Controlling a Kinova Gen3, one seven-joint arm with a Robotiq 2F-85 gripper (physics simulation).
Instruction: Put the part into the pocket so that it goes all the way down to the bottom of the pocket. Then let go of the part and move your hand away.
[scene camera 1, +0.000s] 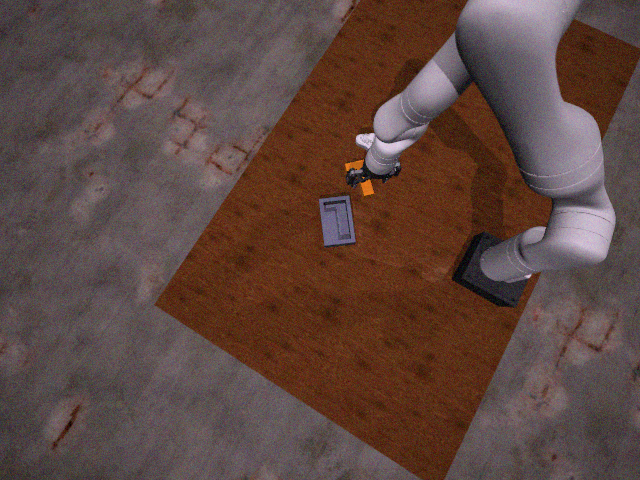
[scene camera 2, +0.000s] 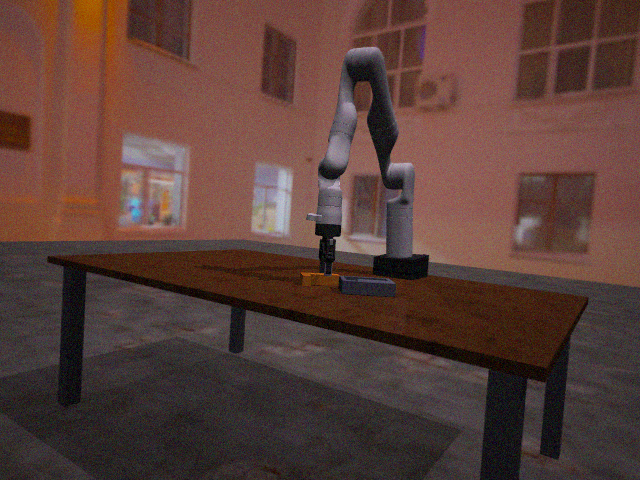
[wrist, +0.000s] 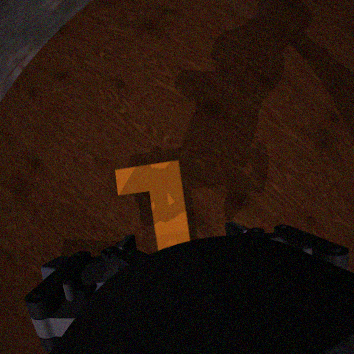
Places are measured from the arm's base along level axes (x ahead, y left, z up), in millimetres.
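Where they show: gripper, fingertip midpoint: (scene camera 1: 368, 182) (scene camera 2: 325, 274) (wrist: 181, 239); arm's base, link origin: (scene camera 1: 497, 264) (scene camera 2: 399, 256).
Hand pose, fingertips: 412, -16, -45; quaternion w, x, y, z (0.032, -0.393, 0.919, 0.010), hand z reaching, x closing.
Each offset is from my fingertips to the centre of the thing, as dx, dy, dz. Level surfaces: height alone.
The orange L-shaped part @(+28, +5, -12) (scene camera 1: 367, 187) (scene camera 2: 316, 279) (wrist: 165, 200) lies flat on the brown wooden table @(dz -27) (scene camera 1: 361, 320) (scene camera 2: 465, 314), outside the pocket. My gripper (scene camera 1: 370, 175) (scene camera 2: 327, 264) is open and stands low over the part's long arm, its fingers spread to either side. The grey block with the L-shaped pocket @(+11, +149, -8) (scene camera 1: 336, 220) (scene camera 2: 367, 286) sits on the table a short way from the part, and its pocket holds nothing. In the wrist view the gripper's dark body hides the near end of the part.
The arm's black base (scene camera 1: 486, 278) (scene camera 2: 400, 266) stands at the table's far side. The arm's upper links (scene camera 1: 516, 103) hang over the table's right part in the overhead view. Grey paved floor (scene camera 1: 103, 258) surrounds the table.
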